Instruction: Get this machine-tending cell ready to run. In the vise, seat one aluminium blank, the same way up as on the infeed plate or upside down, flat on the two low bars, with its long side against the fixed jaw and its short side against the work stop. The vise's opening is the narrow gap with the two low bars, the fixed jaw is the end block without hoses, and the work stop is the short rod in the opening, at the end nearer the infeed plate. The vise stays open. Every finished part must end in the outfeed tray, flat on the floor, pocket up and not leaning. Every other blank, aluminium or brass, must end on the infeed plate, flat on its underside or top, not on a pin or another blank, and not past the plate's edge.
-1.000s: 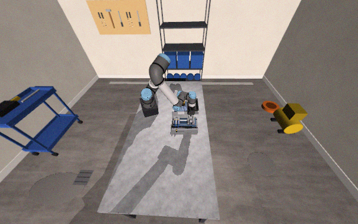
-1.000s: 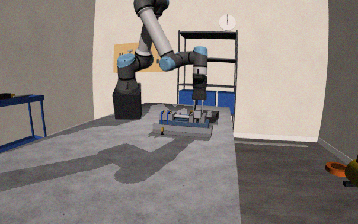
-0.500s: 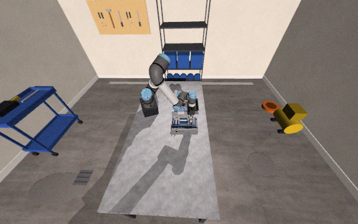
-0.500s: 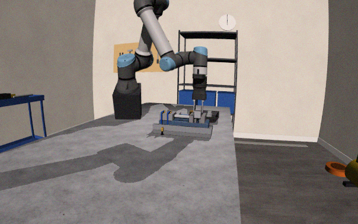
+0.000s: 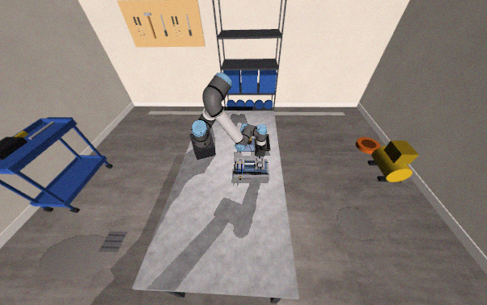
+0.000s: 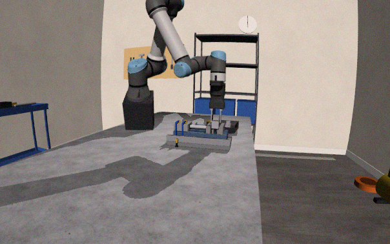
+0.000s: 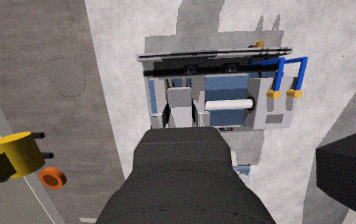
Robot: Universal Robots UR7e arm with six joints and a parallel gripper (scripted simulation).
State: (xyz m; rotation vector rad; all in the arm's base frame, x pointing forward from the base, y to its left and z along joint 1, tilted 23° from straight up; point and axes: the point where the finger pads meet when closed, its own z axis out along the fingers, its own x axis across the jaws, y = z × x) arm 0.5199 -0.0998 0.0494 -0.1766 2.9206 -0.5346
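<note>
The vise lies 7 cm behind my hand and 9 cm below it. Also, from my hand: brass blank (12 cm behind, 36 cm to the left, 10 cm below).
</note>
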